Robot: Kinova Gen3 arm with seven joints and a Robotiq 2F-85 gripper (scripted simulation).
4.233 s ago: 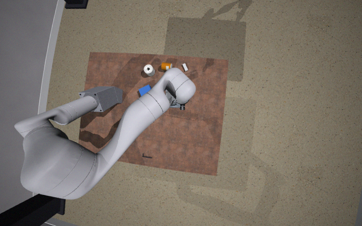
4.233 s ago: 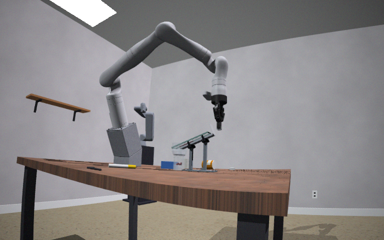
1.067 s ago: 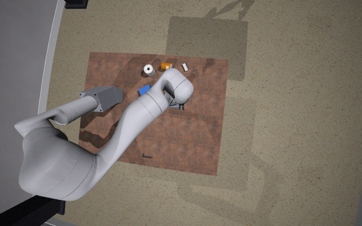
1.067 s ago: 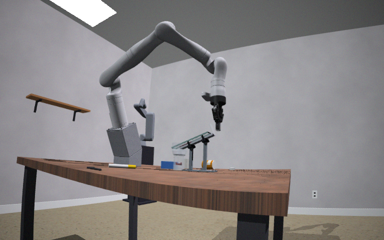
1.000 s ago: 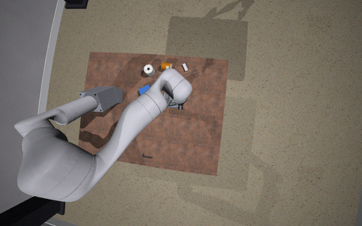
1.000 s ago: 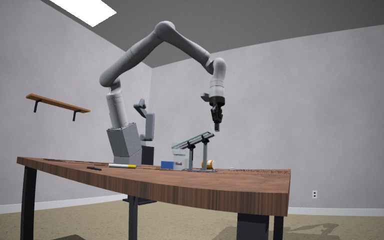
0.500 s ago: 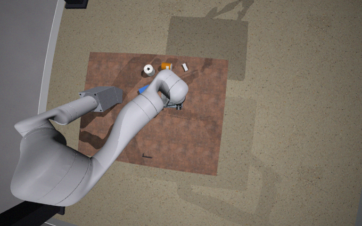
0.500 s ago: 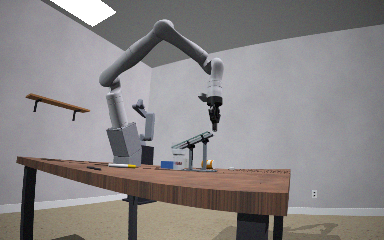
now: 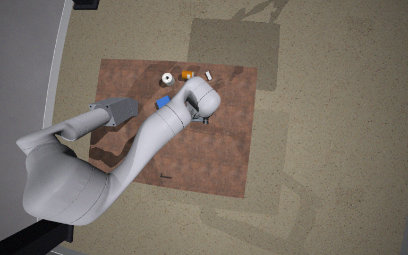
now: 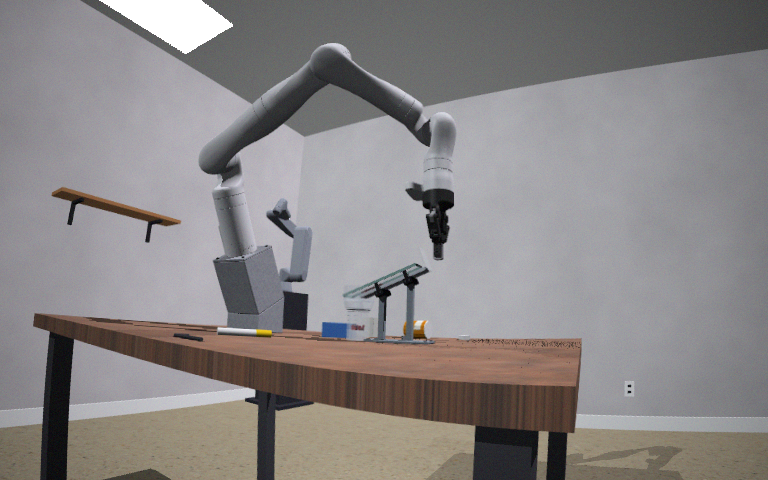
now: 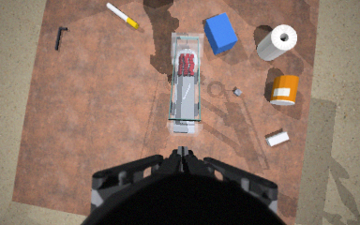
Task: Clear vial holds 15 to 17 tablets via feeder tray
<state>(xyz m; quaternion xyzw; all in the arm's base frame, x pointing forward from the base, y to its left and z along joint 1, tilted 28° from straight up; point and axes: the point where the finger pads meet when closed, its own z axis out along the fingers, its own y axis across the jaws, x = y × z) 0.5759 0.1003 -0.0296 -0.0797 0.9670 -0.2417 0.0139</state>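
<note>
Now: hand 10 cm past the feeder tray, 6 cm above it and 1 cm to the left of it. Also, from my hand: small white block 29 cm to the left, 21 cm below, 4 cm behind; then clear vial 20 cm behind, 17 cm below, 3 cm to the right; then small grey piece 21 cm below, 16 cm behind, 14 cm to the left.
</note>
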